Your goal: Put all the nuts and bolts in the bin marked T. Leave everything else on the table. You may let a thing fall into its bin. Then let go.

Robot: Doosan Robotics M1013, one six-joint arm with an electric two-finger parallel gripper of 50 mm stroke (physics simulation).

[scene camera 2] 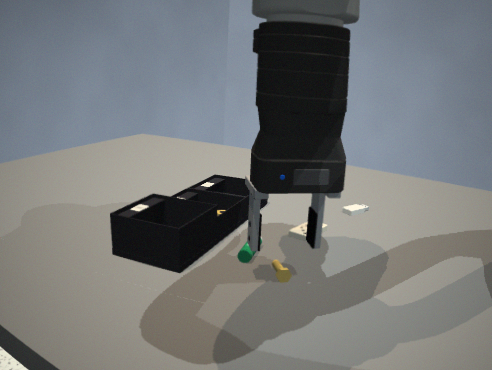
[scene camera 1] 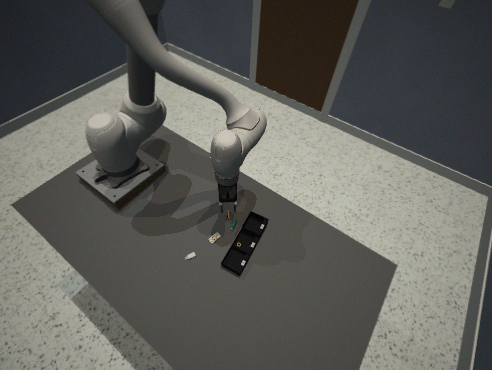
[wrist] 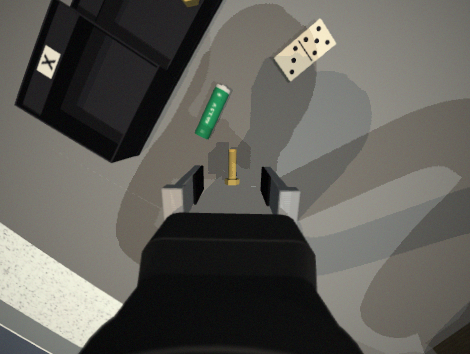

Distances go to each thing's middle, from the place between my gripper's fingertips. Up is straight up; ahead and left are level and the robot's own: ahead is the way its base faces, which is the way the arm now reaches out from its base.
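Scene:
With the green battery [wrist: 220,94], my hand is 6 cm short of it and 2 cm to the left of it, and 3 cm above it. The domino [wrist: 315,41] is 4 cm ahead of my hand, 12 cm to the right of it and 3 cm below it. As for the black three-bin tray [scene camera 2: 172,232], I see that it is 4 cm to the right of my hand and 15 cm ahead of it, and 1 cm below.

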